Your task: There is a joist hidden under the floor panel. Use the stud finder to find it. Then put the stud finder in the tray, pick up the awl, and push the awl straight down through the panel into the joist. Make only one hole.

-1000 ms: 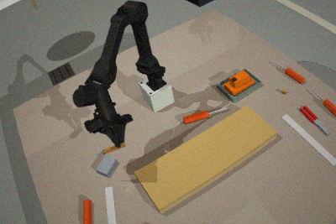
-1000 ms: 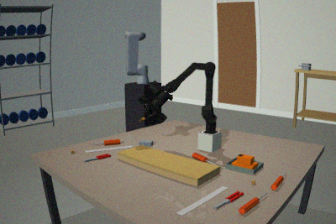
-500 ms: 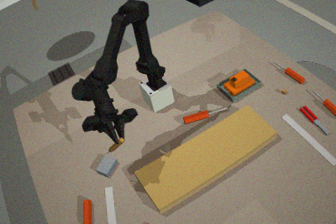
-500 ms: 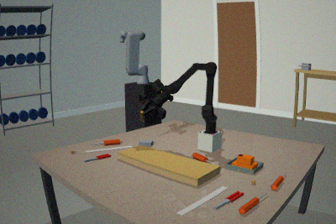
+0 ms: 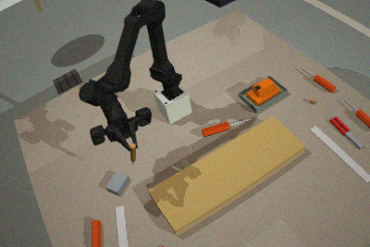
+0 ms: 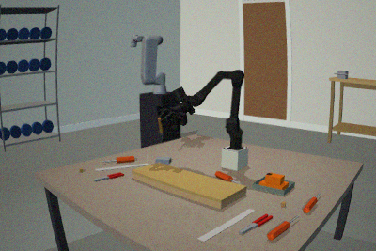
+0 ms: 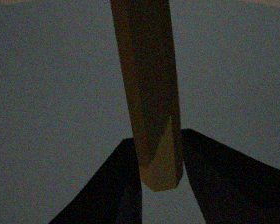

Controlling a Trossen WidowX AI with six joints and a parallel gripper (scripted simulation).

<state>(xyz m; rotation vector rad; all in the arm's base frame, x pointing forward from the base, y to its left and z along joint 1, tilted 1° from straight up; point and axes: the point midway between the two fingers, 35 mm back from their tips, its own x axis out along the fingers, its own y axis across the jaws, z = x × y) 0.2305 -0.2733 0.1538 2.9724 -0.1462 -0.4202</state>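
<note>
The awl lies 20 mm behind my gripper tip, 10 mm to the right of it and 60 mm below it. Also, from my gripper tip: orange stud finder 90 mm behind, 570 mm to the left, 200 mm below; grey-green tray 80 mm behind, 580 mm to the left, 240 mm below; grey block 110 mm behind, 80 mm to the right, 240 mm below.
</note>
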